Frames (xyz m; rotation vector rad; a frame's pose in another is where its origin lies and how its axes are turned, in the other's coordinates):
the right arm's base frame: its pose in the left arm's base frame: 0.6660 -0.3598 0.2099 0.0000 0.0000 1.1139
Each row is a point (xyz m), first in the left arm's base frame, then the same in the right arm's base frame.
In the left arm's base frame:
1: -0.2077 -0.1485 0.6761
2: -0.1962 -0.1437 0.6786
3: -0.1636 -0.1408 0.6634
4: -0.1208 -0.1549 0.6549
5: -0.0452 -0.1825 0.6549
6: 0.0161 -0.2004 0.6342
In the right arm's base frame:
1: -0.1958 0.8773 0.4662
2: -0.1864 0.8691 0.4687
3: -0.1695 0.8411 0.4535
4: -0.1632 0.7965 0.4450
5: -0.1546 0.7165 0.4450
6: -0.1437 0.6536 0.4243

